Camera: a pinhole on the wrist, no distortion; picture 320 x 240 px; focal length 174.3 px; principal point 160.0 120.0 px. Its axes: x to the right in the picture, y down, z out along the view. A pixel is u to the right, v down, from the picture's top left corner.
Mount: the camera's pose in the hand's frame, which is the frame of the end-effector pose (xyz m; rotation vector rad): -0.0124 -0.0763 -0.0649 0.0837 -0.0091 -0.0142
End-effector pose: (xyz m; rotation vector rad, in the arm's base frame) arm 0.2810 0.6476 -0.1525 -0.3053 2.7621 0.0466
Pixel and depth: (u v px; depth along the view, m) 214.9 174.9 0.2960
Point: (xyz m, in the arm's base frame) 0.2940 0.6391 -0.4037
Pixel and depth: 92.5 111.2 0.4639
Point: 0.6273 0.5835 -0.4497
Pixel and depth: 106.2 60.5 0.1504
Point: 0.3949 0.5298 -0.2049
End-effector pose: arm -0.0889 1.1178 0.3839 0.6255 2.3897 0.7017
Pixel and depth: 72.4 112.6 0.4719
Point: 0.3135 1.0092 0.1197
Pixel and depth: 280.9 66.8 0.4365
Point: -0.1370 1.2115 -0.1288
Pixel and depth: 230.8 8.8 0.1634
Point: -0.1222 1.0300 0.1845
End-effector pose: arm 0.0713 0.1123 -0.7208 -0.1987 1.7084 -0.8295
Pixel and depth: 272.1 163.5 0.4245
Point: 0.3203 -0.1878 -0.9465
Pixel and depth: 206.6 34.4 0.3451
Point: 0.2092 -0.2409 -0.6308
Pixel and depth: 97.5 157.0 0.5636
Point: 0.5969 0.0160 -0.5898
